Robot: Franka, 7 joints.
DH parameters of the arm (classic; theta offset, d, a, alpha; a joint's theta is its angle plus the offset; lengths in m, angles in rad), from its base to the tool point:
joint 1: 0 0.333 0 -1.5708
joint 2: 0 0 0 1.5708
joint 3: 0 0.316 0.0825 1.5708
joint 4: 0 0 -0.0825 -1.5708
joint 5: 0 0.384 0 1.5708
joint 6: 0 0 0.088 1.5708
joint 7: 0 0.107 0 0
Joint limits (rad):
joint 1: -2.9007..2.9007
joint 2: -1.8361..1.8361
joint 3: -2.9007..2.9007
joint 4: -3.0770..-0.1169
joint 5: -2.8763..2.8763
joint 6: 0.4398..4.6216
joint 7: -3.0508..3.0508
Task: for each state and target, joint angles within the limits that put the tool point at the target. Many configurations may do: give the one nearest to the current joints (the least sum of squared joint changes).
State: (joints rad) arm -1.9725 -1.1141 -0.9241 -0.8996 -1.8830 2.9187 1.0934
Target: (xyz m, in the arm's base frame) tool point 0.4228 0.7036 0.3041
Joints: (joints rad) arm -2.2864 -1.8361 -1.0480 -0.3861 -1.8777 3.1857 1.0934
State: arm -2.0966 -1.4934 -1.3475 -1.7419 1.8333 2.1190 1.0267
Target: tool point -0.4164 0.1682 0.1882
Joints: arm -2.0230 -1.4778 -1.9141 -2.4851 1.8101 2.3214 1.0267
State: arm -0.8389 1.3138 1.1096 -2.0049 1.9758 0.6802 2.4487
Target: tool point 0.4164 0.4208 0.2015
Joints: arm -0.2110 1.5313 1.0533 -1.9346 2.0647 0.9645 2.4487
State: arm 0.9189 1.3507 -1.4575 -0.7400 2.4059 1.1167 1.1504
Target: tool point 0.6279 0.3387 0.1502
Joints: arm 0.8525 1.6068 -1.3775 -0.9215 2.2457 0.7854 1.1504
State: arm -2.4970 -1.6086 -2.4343 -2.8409 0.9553 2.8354 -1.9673
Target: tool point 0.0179 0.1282 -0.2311
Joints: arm -2.5608 -1.6303 -2.8761 -2.1989 0.9100 2.9537 -1.9673
